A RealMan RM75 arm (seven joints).
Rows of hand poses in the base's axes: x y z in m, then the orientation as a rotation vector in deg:
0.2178 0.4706 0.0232 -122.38 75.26 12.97
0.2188 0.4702 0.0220 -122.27 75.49 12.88
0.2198 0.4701 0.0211 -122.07 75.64 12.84
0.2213 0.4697 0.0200 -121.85 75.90 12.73
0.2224 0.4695 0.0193 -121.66 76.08 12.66
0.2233 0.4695 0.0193 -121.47 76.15 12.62
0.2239 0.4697 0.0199 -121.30 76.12 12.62
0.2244 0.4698 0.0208 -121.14 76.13 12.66
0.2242 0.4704 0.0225 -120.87 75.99 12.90
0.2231 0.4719 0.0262 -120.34 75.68 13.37
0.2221 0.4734 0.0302 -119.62 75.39 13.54
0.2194 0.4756 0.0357 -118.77 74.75 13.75
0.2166 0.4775 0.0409 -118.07 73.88 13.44
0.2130 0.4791 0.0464 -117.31 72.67 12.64
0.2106 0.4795 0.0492 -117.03 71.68 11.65
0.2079 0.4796 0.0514 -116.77 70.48 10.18
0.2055 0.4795 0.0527 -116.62 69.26 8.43
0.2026 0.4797 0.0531 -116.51 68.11 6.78
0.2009 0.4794 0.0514 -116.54 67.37 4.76
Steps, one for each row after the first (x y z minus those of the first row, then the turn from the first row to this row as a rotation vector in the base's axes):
0.0010 -0.0004 -0.0012 -0.04 0.01 -0.20
0.0020 -0.0005 -0.0021 0.05 0.00 -0.38
0.0035 -0.0009 -0.0032 0.08 -0.02 -0.66
0.0046 -0.0011 -0.0039 0.13 -0.04 -0.86
0.0055 -0.0011 -0.0039 0.24 -0.08 -0.99
0.0061 -0.0009 -0.0033 0.38 -0.14 -1.05
0.0066 -0.0008 -0.0024 0.52 -0.15 -1.11
0.0064 -0.0002 -0.0007 0.86 -0.13 -1.09
0.0053 0.0013 0.0030 1.55 -0.11 -1.04
0.0043 0.0028 0.0070 2.29 -0.32 -1.14
0.0016 0.0050 0.0125 3.29 -0.70 -1.10
-0.0012 0.0069 0.0177 4.09 -1.47 -0.98
-0.0048 0.0085 0.0232 4.92 -2.75 -0.80
-0.0072 0.0089 0.0260 5.22 -3.92 -0.58
-0.0099 0.0090 0.0282 5.41 -5.50 -0.34
-0.0123 0.0089 0.0295 5.41 -7.24 -0.11
-0.0152 0.0091 0.0299 5.36 -8.87 0.13
-0.0169 0.0088 0.0282 4.89 -10.51 0.10

